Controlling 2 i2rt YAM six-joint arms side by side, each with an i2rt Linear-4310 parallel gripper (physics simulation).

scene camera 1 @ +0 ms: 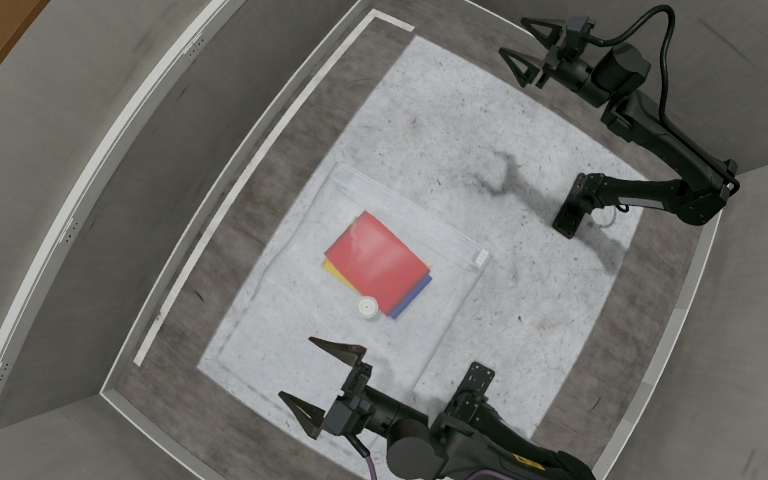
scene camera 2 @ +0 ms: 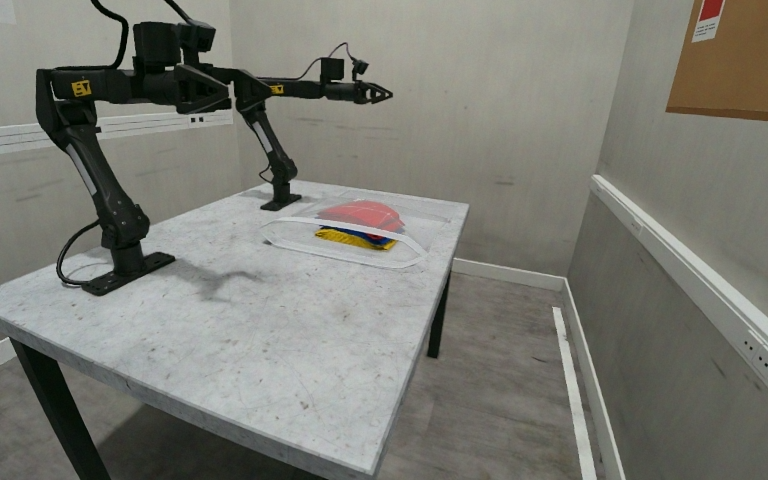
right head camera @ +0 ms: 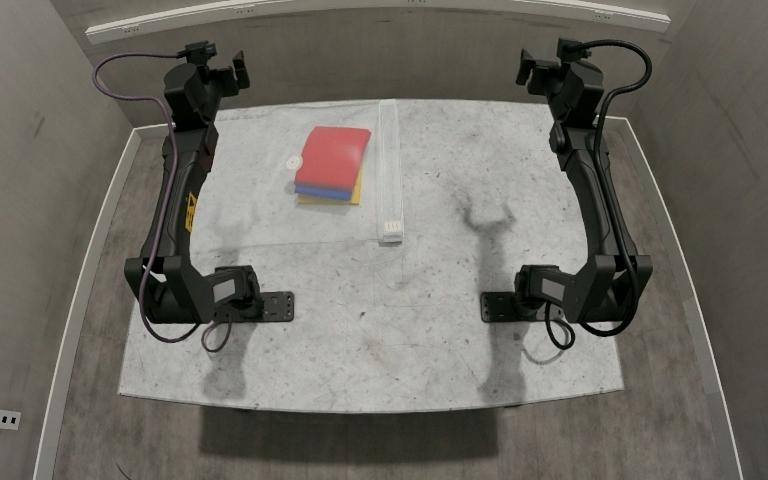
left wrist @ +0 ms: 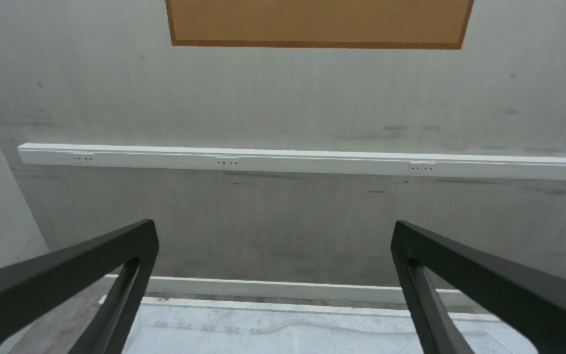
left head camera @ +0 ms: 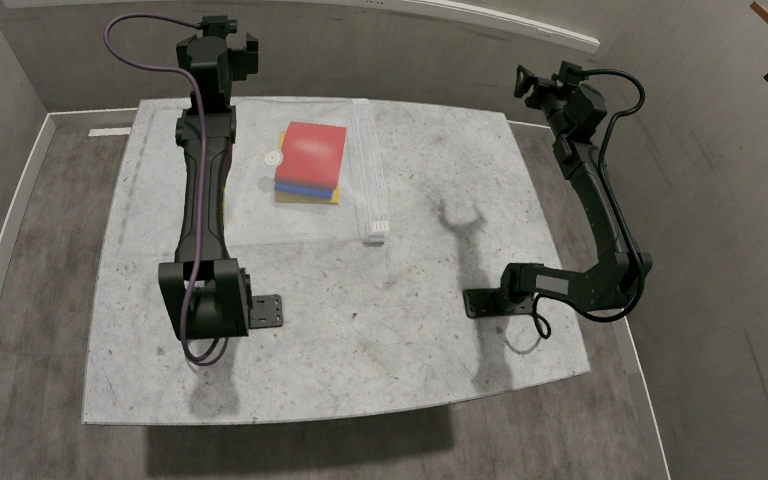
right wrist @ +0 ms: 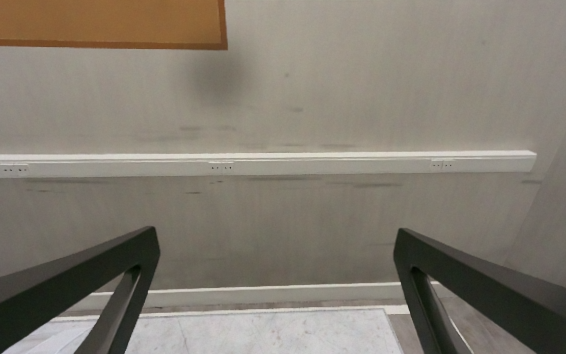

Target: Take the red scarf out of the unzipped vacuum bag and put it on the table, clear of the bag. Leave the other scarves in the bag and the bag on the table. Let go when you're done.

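A clear vacuum bag [left head camera: 294, 226] [right head camera: 254, 232] [scene camera 1: 271, 333] lies on the table, its mouth band at the right in both head views and gaping in scene camera 2. A folded red scarf [left head camera: 311, 152] [right head camera: 334, 155] [scene camera 1: 376, 260] [scene camera 2: 362, 213] lies in the bag on top of a blue scarf [left head camera: 305, 190] [right head camera: 323, 193] [scene camera 1: 411, 296] and a yellow scarf [left head camera: 335, 199] [right head camera: 356, 198] [scene camera 1: 335, 273] [scene camera 2: 351, 238]. My left gripper [scene camera 1: 294, 365] [left wrist: 275, 233] is open and empty, raised above the table. My right gripper [scene camera 1: 510, 35] [right wrist: 277, 240] is open and empty, raised far from the bag.
The table [left head camera: 351, 350] [right head camera: 362, 362] [scene camera 1: 509, 350] [scene camera 2: 271, 350] carries both arm bases. A round white valve [left head camera: 272, 157] [right head camera: 293, 163] [scene camera 1: 367, 307] sits on the bag beside the scarves. A slider [left head camera: 378, 226] [right head camera: 391, 227] [scene camera 1: 481, 258] is at the near end of the mouth band.
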